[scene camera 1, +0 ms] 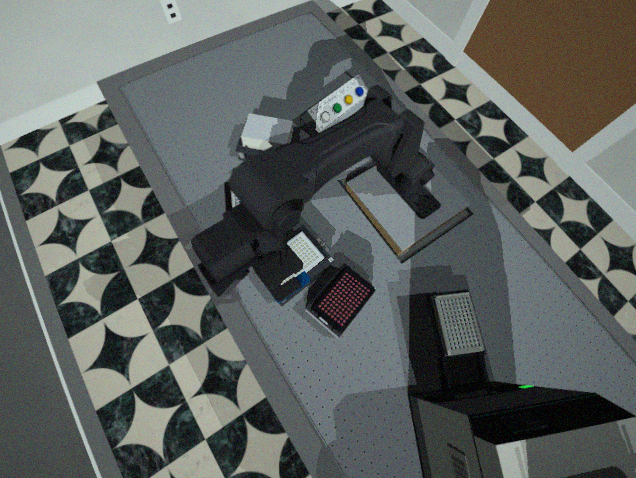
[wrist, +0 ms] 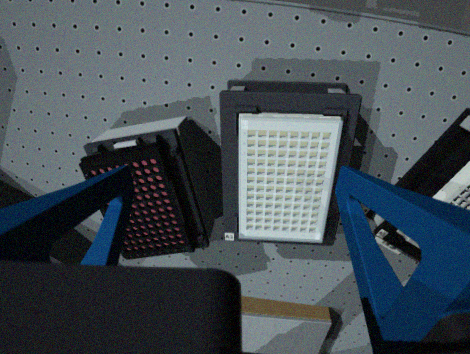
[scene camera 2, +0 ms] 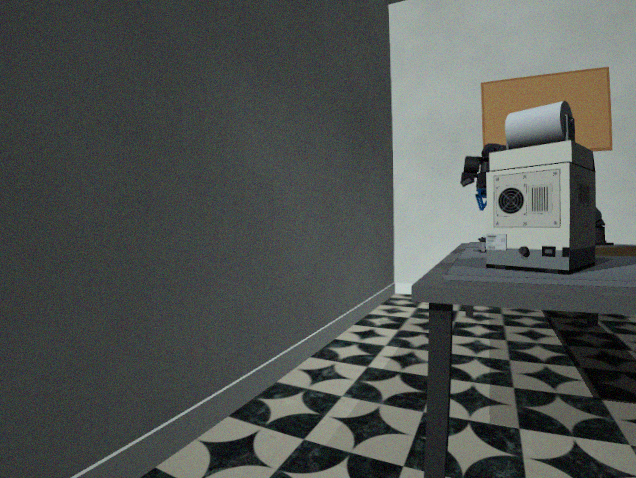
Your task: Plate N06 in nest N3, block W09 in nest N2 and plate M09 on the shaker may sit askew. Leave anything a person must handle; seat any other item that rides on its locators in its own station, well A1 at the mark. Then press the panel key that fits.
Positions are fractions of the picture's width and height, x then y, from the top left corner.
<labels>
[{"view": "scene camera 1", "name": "my gripper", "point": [0.43, 0.58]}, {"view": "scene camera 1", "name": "button box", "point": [0.54, 0.21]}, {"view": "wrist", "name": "my gripper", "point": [0.50, 0.50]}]
</labels>
